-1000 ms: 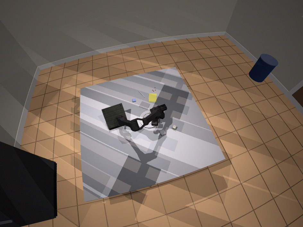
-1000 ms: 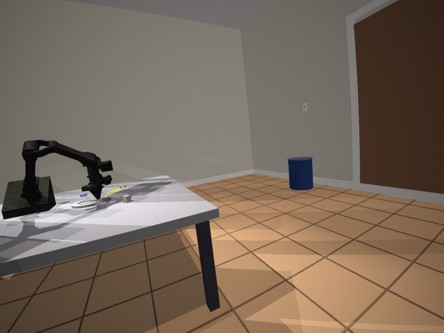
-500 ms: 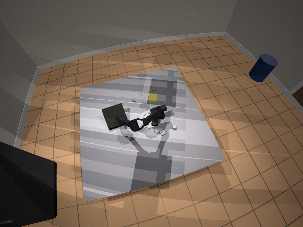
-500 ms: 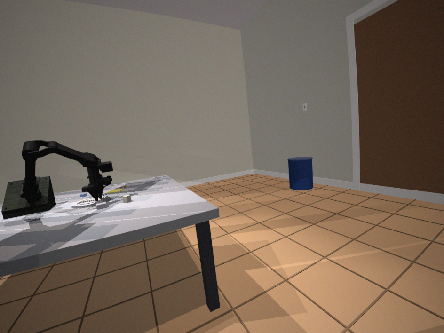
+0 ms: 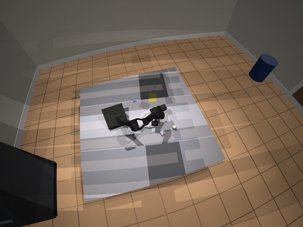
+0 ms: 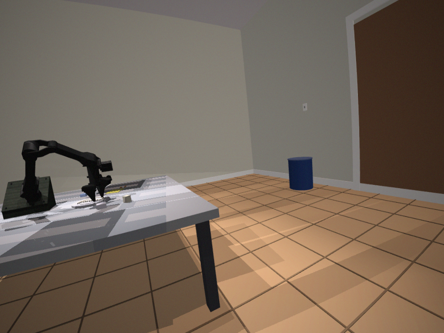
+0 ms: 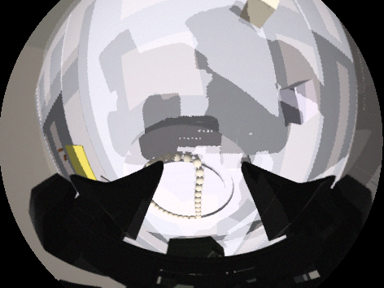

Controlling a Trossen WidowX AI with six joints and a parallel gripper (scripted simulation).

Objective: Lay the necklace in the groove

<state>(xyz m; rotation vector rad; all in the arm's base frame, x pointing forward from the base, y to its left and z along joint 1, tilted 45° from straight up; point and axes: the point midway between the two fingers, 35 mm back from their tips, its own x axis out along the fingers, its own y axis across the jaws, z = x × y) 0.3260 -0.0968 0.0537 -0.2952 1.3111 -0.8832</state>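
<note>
Now: gripper tip 40 mm to the right of the round bead board, 40 mm past it and 10 mm above it. The rest, counted from my gripper tip: grey card: 220 mm to the left, 30 mm behind, 20 mm below; then beige cube: 150 mm ahead, 140 mm to the right; then white block: 150 mm to the right, 20 mm ahead, 10 mm below.
</note>
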